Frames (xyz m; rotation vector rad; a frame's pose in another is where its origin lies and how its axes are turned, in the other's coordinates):
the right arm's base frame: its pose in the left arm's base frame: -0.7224 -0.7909 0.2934 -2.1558 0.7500 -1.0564
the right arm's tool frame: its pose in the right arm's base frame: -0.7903 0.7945 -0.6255 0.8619 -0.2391 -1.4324
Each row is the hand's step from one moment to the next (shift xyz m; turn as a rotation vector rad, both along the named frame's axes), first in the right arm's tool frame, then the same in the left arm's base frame.
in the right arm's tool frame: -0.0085 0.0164 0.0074 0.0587 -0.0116 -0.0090
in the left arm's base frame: 0.0179 -0.0017 -0.0086 -0.0135 0.0180 0.0562
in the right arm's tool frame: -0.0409 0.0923 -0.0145 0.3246 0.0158 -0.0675
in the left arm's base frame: 0.0824 -0.0561 -0.0217 -0.0049 0.0601 0.3264
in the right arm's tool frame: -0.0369 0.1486 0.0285 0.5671 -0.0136 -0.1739
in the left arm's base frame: 0.1496 -0.0339 -0.0269 -0.0656 0.0685 0.5857
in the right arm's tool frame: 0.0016 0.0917 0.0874 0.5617 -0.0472 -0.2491
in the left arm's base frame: 0.1150 0.0494 -0.0194 -0.1217 0.0109 0.6040
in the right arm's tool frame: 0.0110 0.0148 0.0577 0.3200 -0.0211 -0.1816
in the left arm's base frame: 0.0327 0.0502 -0.0090 -0.0767 -0.0302 0.3592
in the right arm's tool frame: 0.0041 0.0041 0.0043 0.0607 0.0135 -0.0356
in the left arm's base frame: 0.0053 0.0041 0.0027 0.0016 -0.0120 0.0706
